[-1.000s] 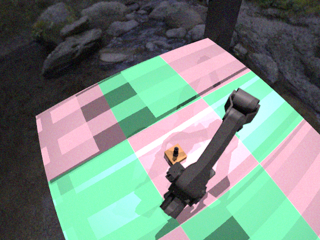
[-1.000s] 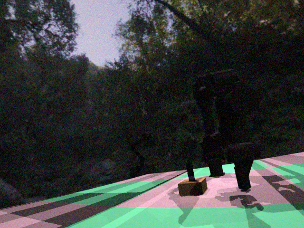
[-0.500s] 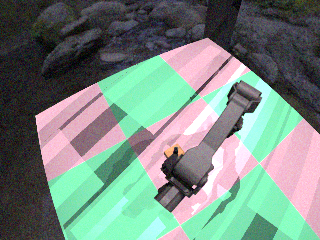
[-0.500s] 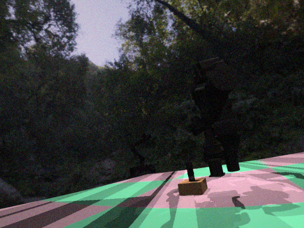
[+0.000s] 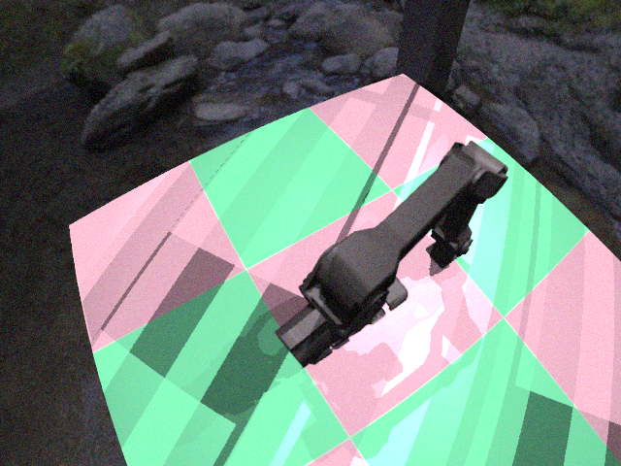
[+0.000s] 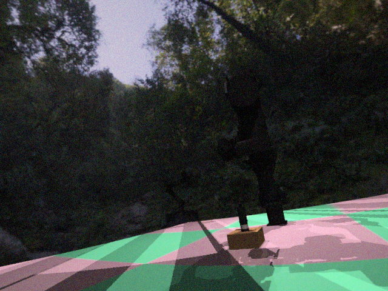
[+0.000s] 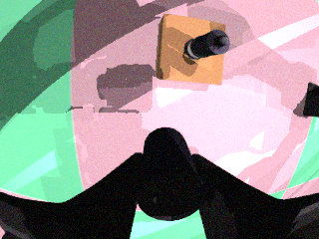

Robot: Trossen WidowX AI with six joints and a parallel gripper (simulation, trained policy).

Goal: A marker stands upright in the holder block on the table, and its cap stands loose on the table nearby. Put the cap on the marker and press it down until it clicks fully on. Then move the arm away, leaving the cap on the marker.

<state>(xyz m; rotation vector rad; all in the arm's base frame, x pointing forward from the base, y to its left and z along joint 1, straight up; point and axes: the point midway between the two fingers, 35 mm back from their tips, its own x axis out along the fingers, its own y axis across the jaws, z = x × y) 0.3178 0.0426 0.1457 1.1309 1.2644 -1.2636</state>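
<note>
Now: gripper tip 100 mm above the holder block, 80 mm to the left of it and 40 mm past it. The rest, counted from my gripper tip: dark cap: 10 mm above.
</note>
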